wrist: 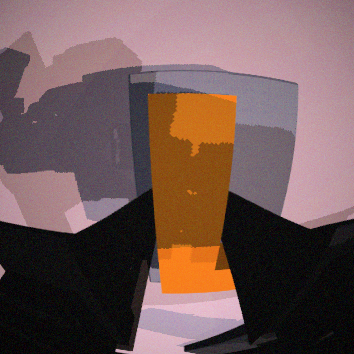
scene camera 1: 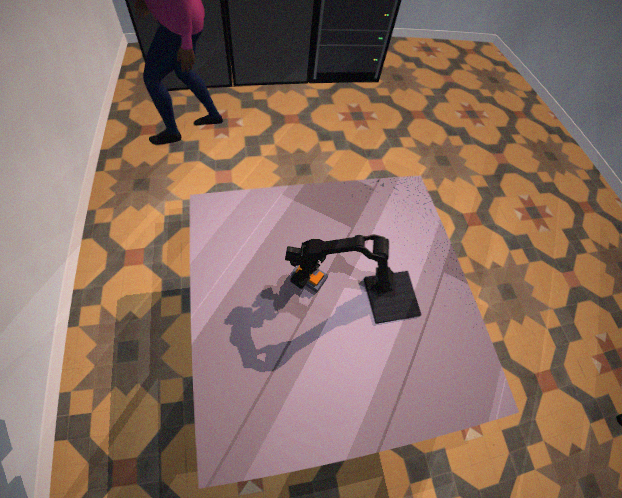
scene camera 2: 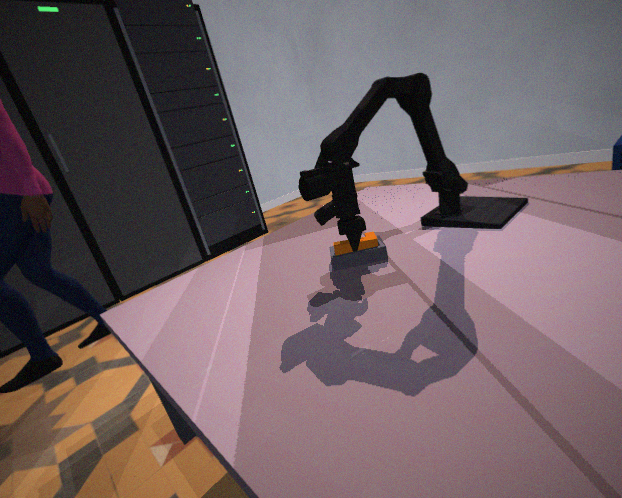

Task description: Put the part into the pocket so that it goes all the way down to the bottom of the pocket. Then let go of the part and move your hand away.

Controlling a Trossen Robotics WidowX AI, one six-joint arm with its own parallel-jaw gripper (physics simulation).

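Frame: origin at the arm's base, x ahead, y left, z up, level; metres.
Where they show: gripper, fingertip midpoint: (wrist: pixel 186 195) (scene camera 1: pixel 306 276) (scene camera 2: pixel 354 249); arm's base, link origin: (scene camera 1: pixel 381 286) (scene camera 2: pixel 449 211).
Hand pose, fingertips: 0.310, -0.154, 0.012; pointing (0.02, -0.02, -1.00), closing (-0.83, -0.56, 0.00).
Each offset is from my fingertips to the top centre of the thing, as dx, dy, dz. Level surfaces: height alone.
The orange part {-0.015, -0.005, +0.026} (scene camera 1: pixel 316 279) (scene camera 2: pixel 369 240) (wrist: pixel 192 170) is a long block held between the fingertips of my gripper (scene camera 2: pixel 355 247) (wrist: pixel 186 195). The gripper is shut on it, one finger on each long side. The grey pocket block {-0.018, -0.005, +0.000} (scene camera 1: pixel 316 287) (scene camera 2: pixel 359 258) (wrist: pixel 265 110) lies under the part. In scene camera 2 the part's upper portion stands above the pocket's rim. In the wrist view the part covers much of the pocket, with a dark strip of the pocket along its left side. The part's lower end and the pocket's bottom are hidden, so its depth cannot be told.
The arm's black base plate (scene camera 1: pixel 393 300) (scene camera 2: pixel 480 212) stands on the pink table top {dz -0.036} (scene camera 1: pixel 249 415) (scene camera 2: pixel 321 440), to the right of the pocket block. A person (scene camera 1: pixel 171 67) (scene camera 2: pixel 25 233) and dark server cabinets (scene camera 1: pixel 272 41) (scene camera 2: pixel 93 129) stand beyond the table.
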